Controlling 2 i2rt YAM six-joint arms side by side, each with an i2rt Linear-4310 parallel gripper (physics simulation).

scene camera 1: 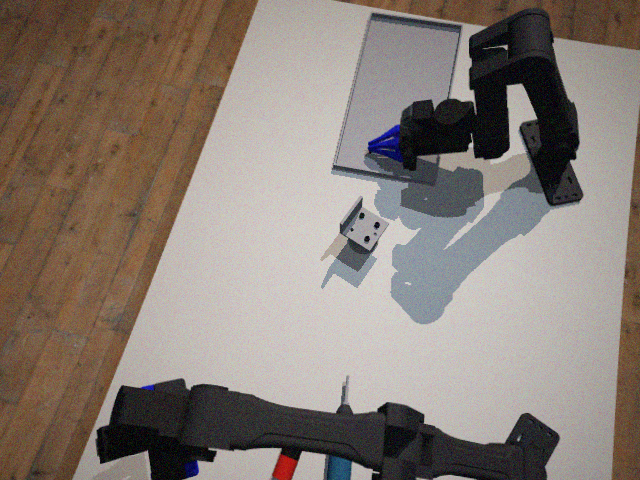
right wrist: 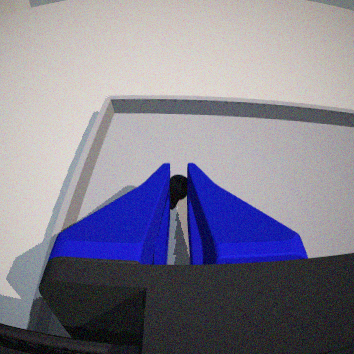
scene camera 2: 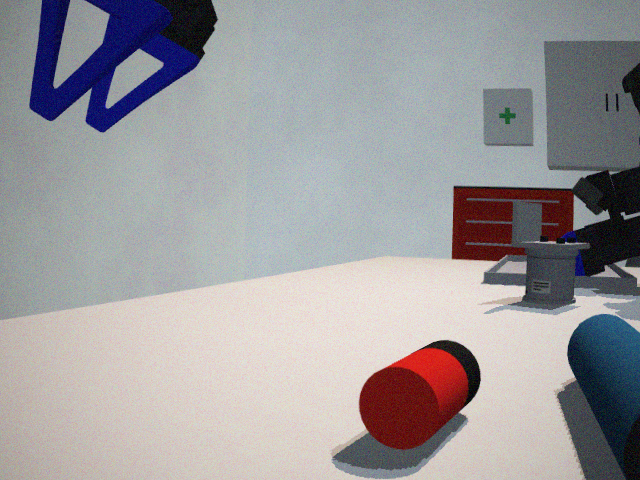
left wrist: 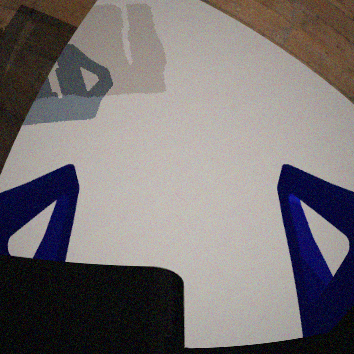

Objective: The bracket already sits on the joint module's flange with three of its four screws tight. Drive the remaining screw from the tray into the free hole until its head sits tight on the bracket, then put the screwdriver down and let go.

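Frame: origin at the left arm's base, x ahead, y left, z up, level; millimetres.
Seen in the pictures: left gripper, fingertip midpoint: (scene camera 2: 70,122) (left wrist: 177,175); right gripper, fingertip midpoint: (scene camera 1: 368,146) (right wrist: 178,174); left arm's base, link origin: (scene camera 1: 513,472); right arm's base, link origin: (scene camera 1: 549,161).
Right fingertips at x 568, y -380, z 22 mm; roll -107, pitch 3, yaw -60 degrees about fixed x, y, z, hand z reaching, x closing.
Offsets run from my right fingertips to a thing's top centre. "spot": to the spot under its first point.
My right gripper (scene camera 1: 369,147) (right wrist: 178,174) is shut on a black screw @[5 mm back, 0 mm left, 2 mm up] (right wrist: 178,187) and is over the near end of the grey tray @[22 mm ahead, 160 mm right, 6 mm down] (scene camera 1: 352,93) (scene camera 2: 501,279) (right wrist: 225,108). The joint module @[110 mm back, 176 mm left, 42 mm up] (scene camera 2: 549,281) stands upright with the L-shaped bracket (scene camera 1: 368,230) (scene camera 2: 527,222) on top. Three black screw heads show on the bracket, and a small dark hole @[93 mm back, 194 mm left, 38 mm up] (scene camera 1: 352,229) lies near its upright plate. My left gripper (left wrist: 177,175) (scene camera 2: 75,122) is open and empty, high above the table. The blue-handled screwdriver @[spot: 321 mm back, 557 mm left, 19 mm up] (scene camera 1: 338,467) (scene camera 2: 602,359) lies partly hidden under the left arm in scene camera 1.
A red cylinder with a black end @[240 mm back, 585 mm left, 12 mm up] (scene camera 1: 285,465) (scene camera 2: 413,397) lies beside the blue handle, also partly under the left arm in scene camera 1. The right arm's base (scene camera 1: 568,188) stands right of the tray. A red drawer cabinet (scene camera 2: 483,222) and wall cabinets are in the background.
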